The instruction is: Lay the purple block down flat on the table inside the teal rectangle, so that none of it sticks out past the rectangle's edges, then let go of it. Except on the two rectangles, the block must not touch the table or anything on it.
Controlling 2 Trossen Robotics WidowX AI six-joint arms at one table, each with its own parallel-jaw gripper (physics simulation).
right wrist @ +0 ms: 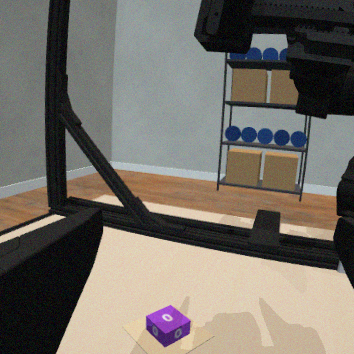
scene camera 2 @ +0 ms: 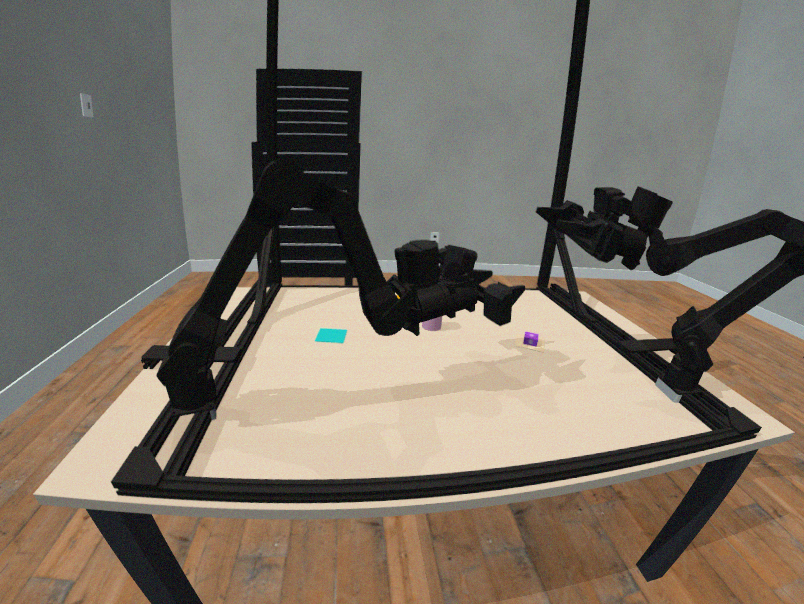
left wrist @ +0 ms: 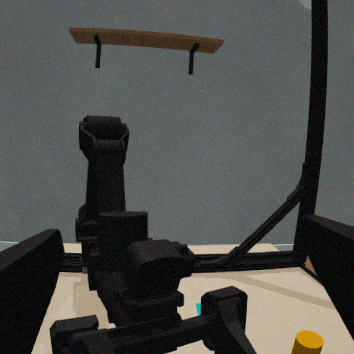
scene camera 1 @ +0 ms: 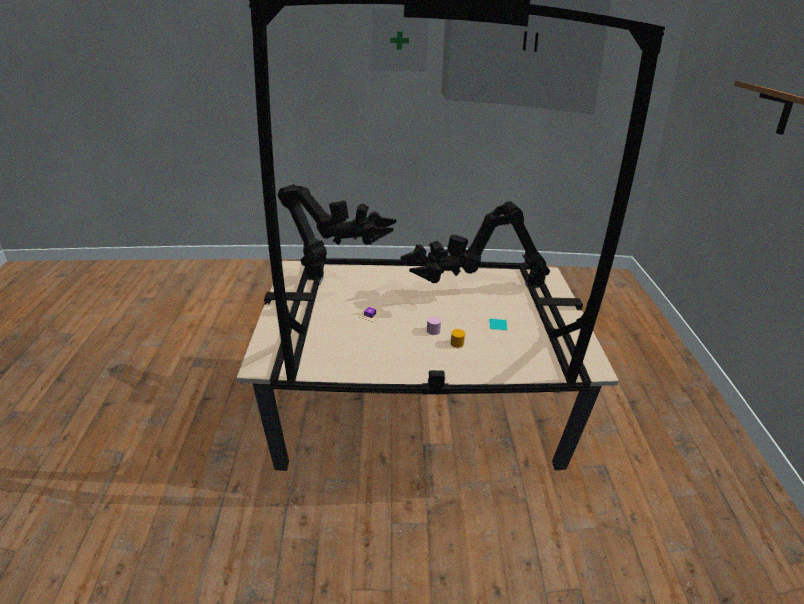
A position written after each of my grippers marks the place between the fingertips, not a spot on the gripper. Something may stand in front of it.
My left gripper (scene camera 2: 546,215) is open and holds nothing. My right gripper (scene camera 2: 507,280) is open, holding nothing. Also in view: a purple block (right wrist: 166,323).
